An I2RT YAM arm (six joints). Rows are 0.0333 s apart.
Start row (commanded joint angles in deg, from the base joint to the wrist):
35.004 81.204 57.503 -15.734 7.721 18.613
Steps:
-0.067 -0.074 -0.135 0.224 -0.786 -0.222
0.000 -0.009 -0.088 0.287 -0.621 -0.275
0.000 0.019 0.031 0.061 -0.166 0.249
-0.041 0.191 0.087 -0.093 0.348 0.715
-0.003 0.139 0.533 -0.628 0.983 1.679
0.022 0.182 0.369 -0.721 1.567 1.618
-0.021 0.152 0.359 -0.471 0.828 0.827
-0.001 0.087 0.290 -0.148 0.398 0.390
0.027 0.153 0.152 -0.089 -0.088 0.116
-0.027 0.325 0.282 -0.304 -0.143 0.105
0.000 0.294 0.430 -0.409 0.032 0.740
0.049 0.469 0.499 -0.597 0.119 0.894
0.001 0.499 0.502 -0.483 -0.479 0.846
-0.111 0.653 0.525 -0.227 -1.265 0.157
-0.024 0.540 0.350 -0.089 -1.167 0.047
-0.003 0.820 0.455 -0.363 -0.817 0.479
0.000 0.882 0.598 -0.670 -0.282 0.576
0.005 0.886 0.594 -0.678 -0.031 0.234
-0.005 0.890 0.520 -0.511 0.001 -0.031
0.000 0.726 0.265 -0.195 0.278 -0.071
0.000 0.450 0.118 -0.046 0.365 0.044
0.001 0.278 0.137 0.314 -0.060 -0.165
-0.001 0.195 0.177 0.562 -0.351 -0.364
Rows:
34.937 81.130 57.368 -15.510 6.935 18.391
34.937 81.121 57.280 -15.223 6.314 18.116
34.937 81.140 57.311 -15.162 6.148 18.365
34.896 81.331 57.398 -15.255 6.496 19.080
34.893 81.470 57.931 -15.883 7.479 20.759
34.915 81.652 58.300 -16.604 9.046 22.377
34.894 81.804 58.659 -17.075 9.874 23.204
34.893 81.891 58.949 -17.223 10.272 23.594
34.920 82.044 59.101 -17.312 10.184 23.710
34.893 82.369 59.383 -17.616 10.041 23.815
34.893 82.663 59.813 -18.025 10.073 24.555
34.942 83.132 60.312 -18.622 10.192 25.449
34.943 83.631 60.814 -19.105 9.713 26.295
34.832 84.284 61.339 -19.332 8.448 26.452
34.808 84.824 61.689 -19.421 7.281 26.499
34.805 85.644 62.144 -19.784 6.464 26.978
34.805 86.526 62.742 -20.454 6.182 27.554
34.810 87.412 63.336 -21.132 6.151 27.788
34.805 88.302 63.856 -21.643 6.152 27.757
34.805 89.028 64.121 -21.838 6.430 27.686
34.805 89.478 64.239 -21.884 6.795 27.730
34.806 89.756 64.376 -21.570 6.735 27.565
34.805 89.951 64.553 -21.008 6.384 27.201

